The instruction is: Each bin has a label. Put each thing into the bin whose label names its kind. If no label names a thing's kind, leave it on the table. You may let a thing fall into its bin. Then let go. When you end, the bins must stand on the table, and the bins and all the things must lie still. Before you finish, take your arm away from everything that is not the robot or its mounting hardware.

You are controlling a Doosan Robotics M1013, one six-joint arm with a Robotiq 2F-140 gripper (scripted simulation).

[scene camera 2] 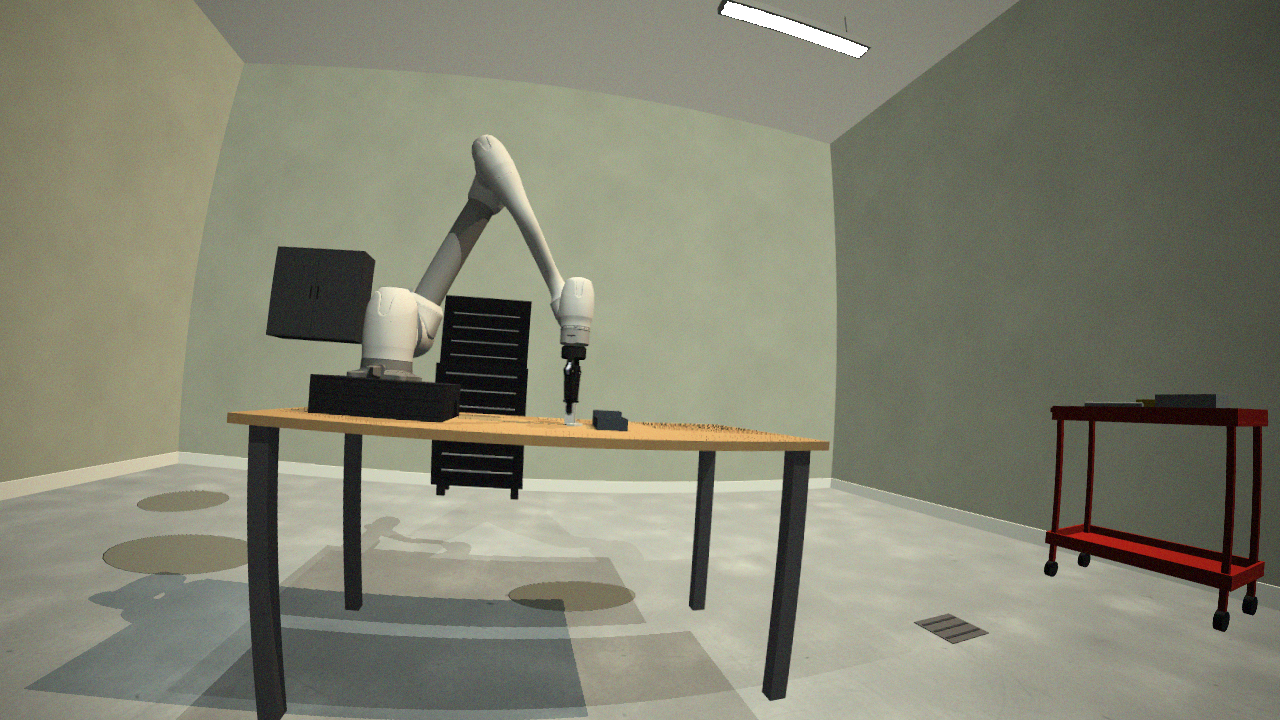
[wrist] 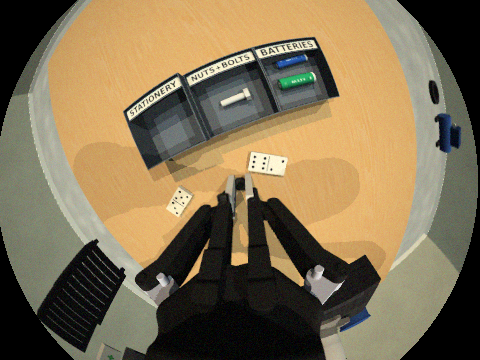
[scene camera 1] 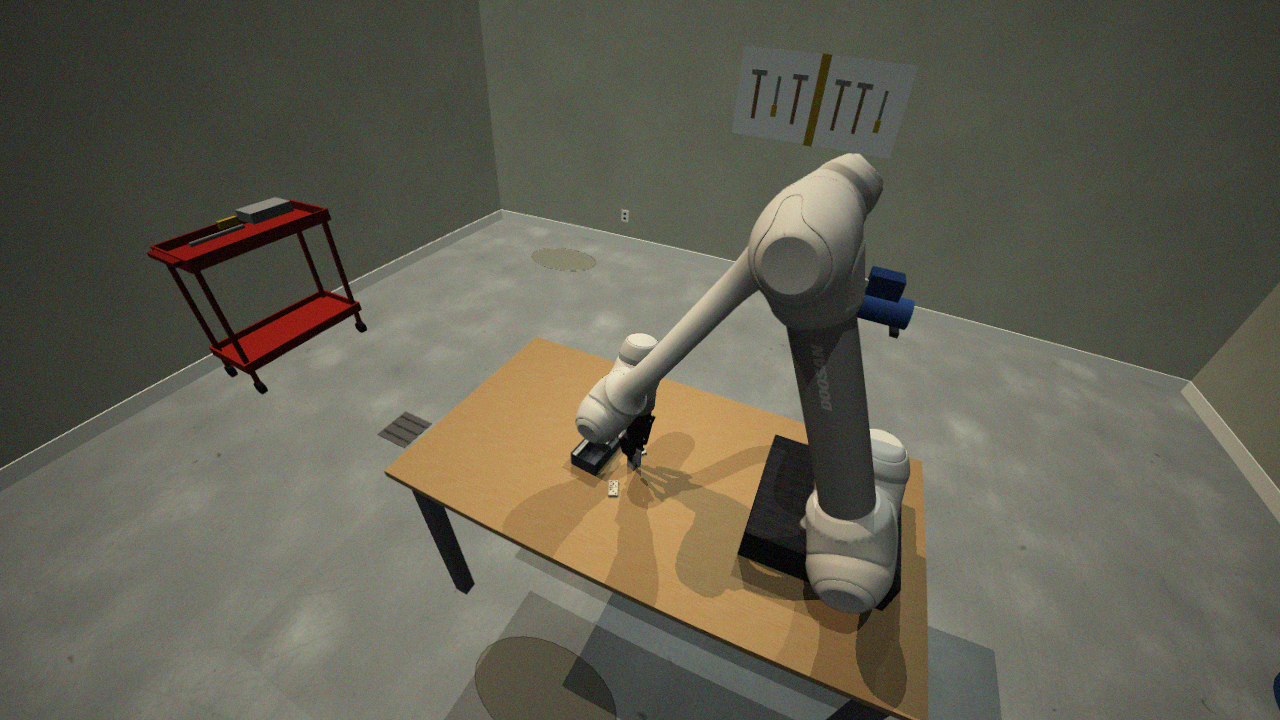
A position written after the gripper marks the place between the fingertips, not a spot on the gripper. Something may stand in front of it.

Observation:
In view: the gripper (scene camera 2: 569, 424) and a domino (wrist: 261, 162).
The gripper also shows in the wrist view (wrist: 240, 183) and in scene camera 1 (scene camera 1: 633, 465).

